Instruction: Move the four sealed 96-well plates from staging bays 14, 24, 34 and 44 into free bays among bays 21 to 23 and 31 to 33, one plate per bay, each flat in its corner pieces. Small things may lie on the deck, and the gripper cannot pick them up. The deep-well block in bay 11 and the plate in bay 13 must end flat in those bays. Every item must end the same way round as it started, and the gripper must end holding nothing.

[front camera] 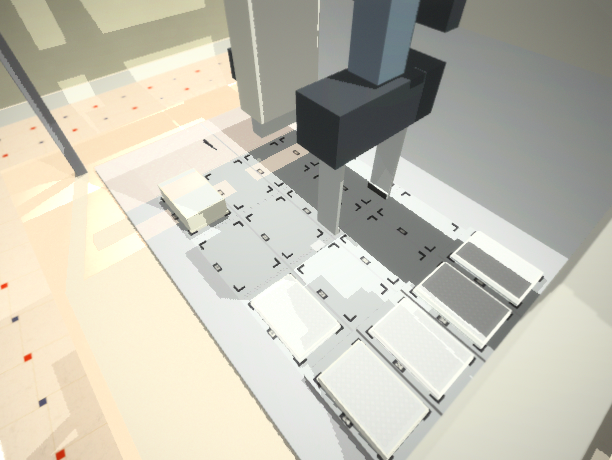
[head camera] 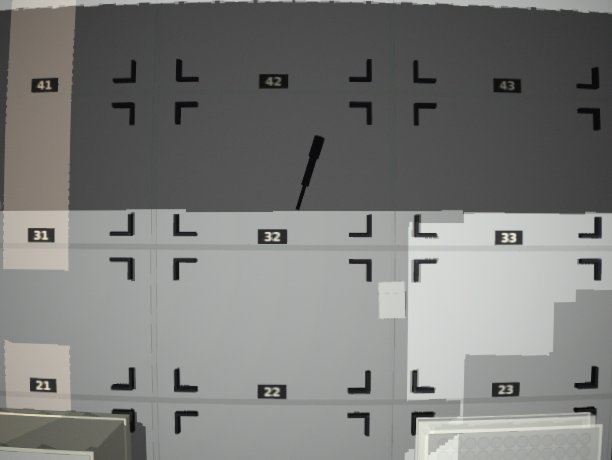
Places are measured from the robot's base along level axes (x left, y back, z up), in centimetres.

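Pixels of known places: gripper, fingertip midpoint: [front camera: 354, 208]; robot's base, origin of the base link: [front camera: 162, 198].
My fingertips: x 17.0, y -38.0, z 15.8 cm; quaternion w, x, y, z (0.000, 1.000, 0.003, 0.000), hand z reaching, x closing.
Observation:
For each thing: its top centre in the pictures, then the offset to it from my fingertips. "*": a spot on its surface instead.
- bay 14, surface spot: [front camera: 372, 397] * dx -13.1, dy -18.0, dz -13.0 cm
- bay 24, surface spot: [front camera: 421, 345] * dx -2.4, dy -17.9, dz -13.0 cm
- bay 34, surface spot: [front camera: 462, 302] * dx +8.2, dy -17.9, dz -13.0 cm
- bay 44, surface spot: [front camera: 492, 267] * dx +17.9, dy -17.5, dz -13.0 cm
- white plate, middle of its top: [front camera: 294, 311] dx -12.7, dy -1.2, dz -14.4 cm
- tall pale deep-well block, middle of its top: [front camera: 190, 191] dx -12.7, dy +31.6, dz -11.6 cm
- dark screwdriver, middle of its top: [head camera: 308, 172] dx +8.4, dy +12.8, dz -15.1 cm
- small pale block, middle of its top: [head camera: 392, 300] [front camera: 317, 245] dx -0.2, dy +7.1, dz -15.7 cm
- small dark object, middle of its top: [front camera: 209, 143] dx +0.4, dy +47.7, dz -15.1 cm
The gripper [front camera: 356, 212] is open and empty, its jaws wide apart above the deck around bays 32 and 42. The sealed plates in bay 14 [front camera: 372, 397], bay 24 [front camera: 421, 345], bay 34 [front camera: 462, 302] and bay 44 [front camera: 492, 267] lie flat in the front view. The white plate [front camera: 295, 317] [head camera: 515, 444] lies in bay 13. The tall pale deep-well block [front camera: 194, 200] [head camera: 50, 432] sits in bay 11. A dark screwdriver [head camera: 311, 167] lies inside bay 32 in the head view; the gripper hides it from the front.
A small pale block [head camera: 391, 300] [front camera: 318, 245] lies in the gap between bays 22 and 23. A small dark object [front camera: 210, 145] lies on the deck beyond bays 11 and 21. The parked pipetting stage [front camera: 280, 60] hangs behind the gripper.

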